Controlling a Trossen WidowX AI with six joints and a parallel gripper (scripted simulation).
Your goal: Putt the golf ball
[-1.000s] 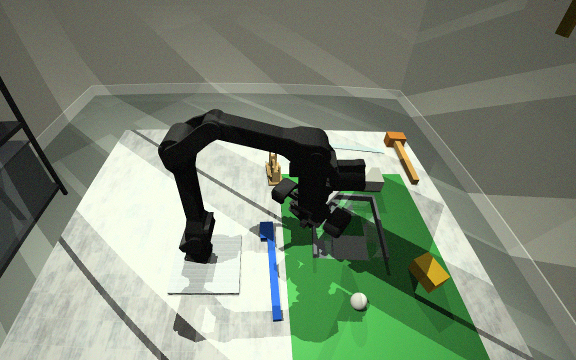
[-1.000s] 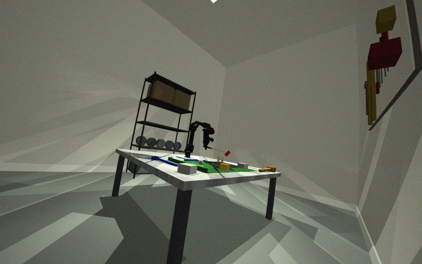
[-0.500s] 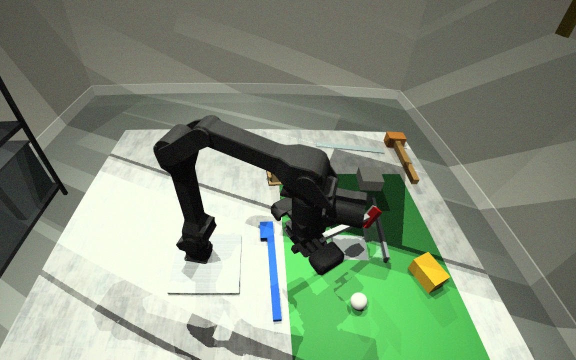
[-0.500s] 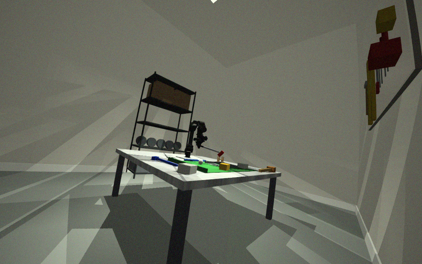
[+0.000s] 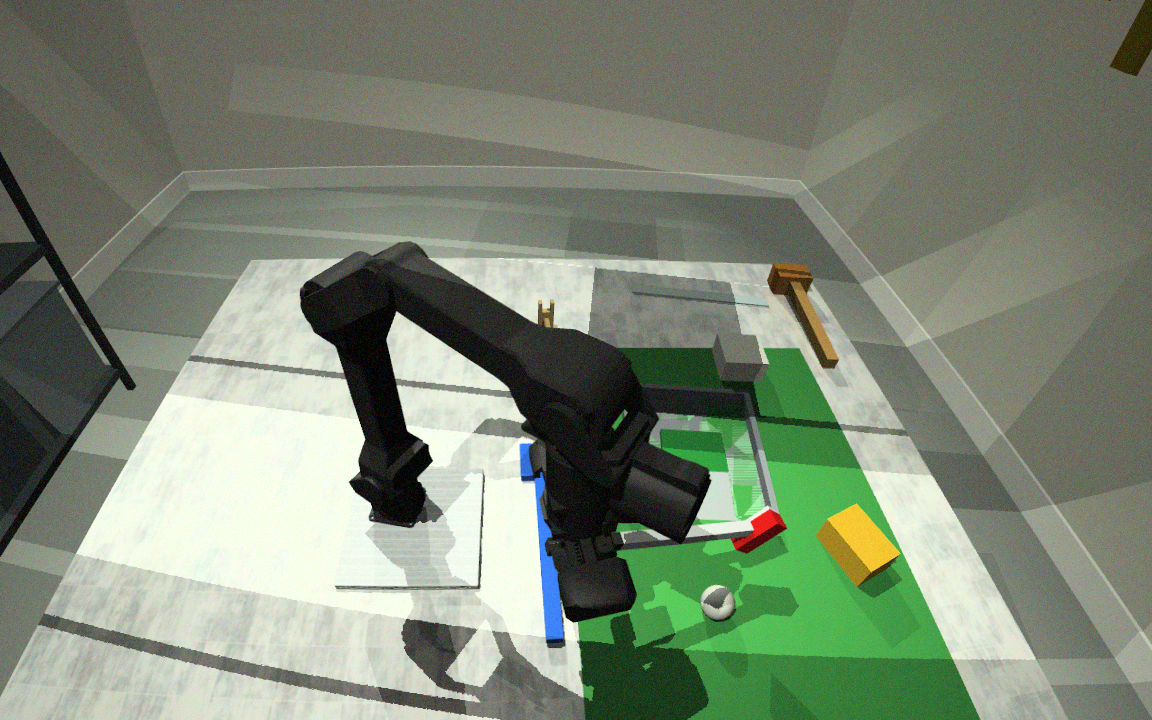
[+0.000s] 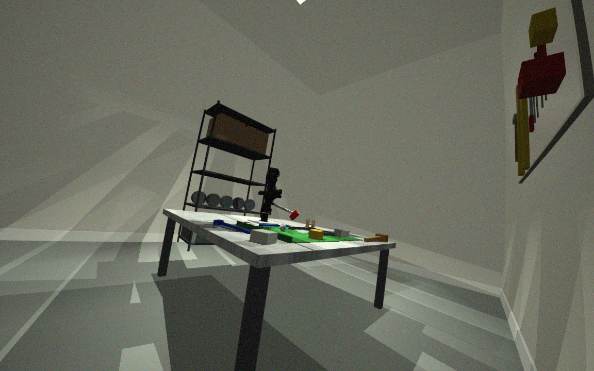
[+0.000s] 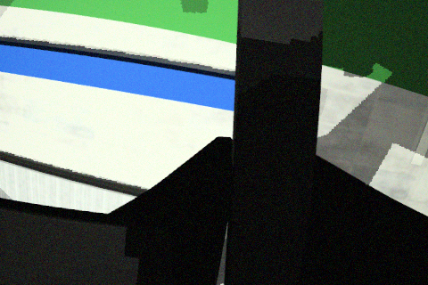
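My gripper tip is now 11 cm short of the red putter and 4 cm to the right of it. The rest, counted from my gripper tip: yellow block: 39 cm ahead, 13 cm to the left, 11 cm below; pale strip: 72 cm to the left, 20 cm ahead, 14 cm below; white golf ball: 18 cm ahead, 12 cm below, 2 cm to the left.
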